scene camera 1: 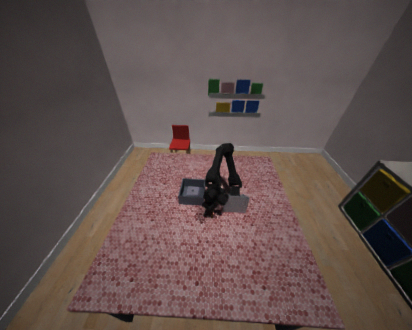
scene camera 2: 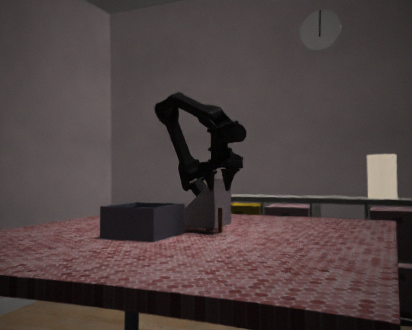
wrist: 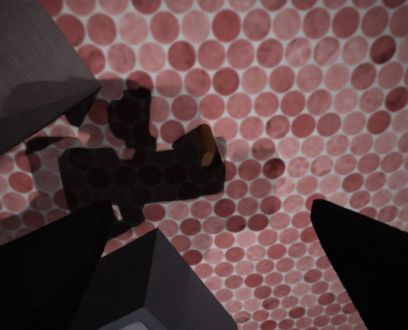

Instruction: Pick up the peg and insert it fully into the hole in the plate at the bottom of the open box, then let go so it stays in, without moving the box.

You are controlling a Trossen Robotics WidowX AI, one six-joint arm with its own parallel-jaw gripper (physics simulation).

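Frame: origin at the arm's base, x ahead, y left, z up, level; centimetres.
Seen in the pictures: gripper, fingertip midpoint: (scene camera 1: pixel 213 205) (scene camera 2: pixel 219 190) (wrist: pixel 212 209); arm's base, origin of the base link: (scene camera 1: pixel 235 195) (scene camera 2: pixel 205 195).
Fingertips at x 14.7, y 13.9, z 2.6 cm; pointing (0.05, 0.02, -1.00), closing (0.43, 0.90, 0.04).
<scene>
Pixels of each thing's top centre, then the offset from my fingertips to it.
- brown peg, middle of its top: (wrist: pixel 211 161) (scene camera 2: pixel 220 208) dy +0.4, dx +0.3, dz -5.9 cm
- dark grey open box, middle of its top: (scene camera 2: pixel 144 205) (scene camera 1: pixel 192 187) dy -17.4, dx +18.3, dz -4.1 cm
The brown peg (scene camera 2: pixel 220 220) (wrist: pixel 208 145) stands upright on the patterned table, partly in the arm's shadow in the wrist view. My gripper (scene camera 1: pixel 213 214) (scene camera 2: pixel 219 189) (wrist: pixel 212 209) is open and empty, with its fingertips above the peg's top in the scene camera 2 view. In the wrist view the peg shows between the two fingers' sides, farther up the picture than the tips. The dark grey open box (scene camera 1: pixel 191 201) (scene camera 2: pixel 127 223) (wrist: pixel 182 285) stands beside the peg. Its light plate (scene camera 1: pixel 198 192) with a small dark hole shows in the scene camera 1 view.
A grey wedge-shaped block (scene camera 1: pixel 237 203) (scene camera 2: pixel 201 210) (wrist: pixel 40 65) stands close to the peg, on the side away from the box. The arm's base is behind it. A red chair (scene camera 1: pixel 180 138) and wall shelves (scene camera 1: pixel 236 95) are far back.
</scene>
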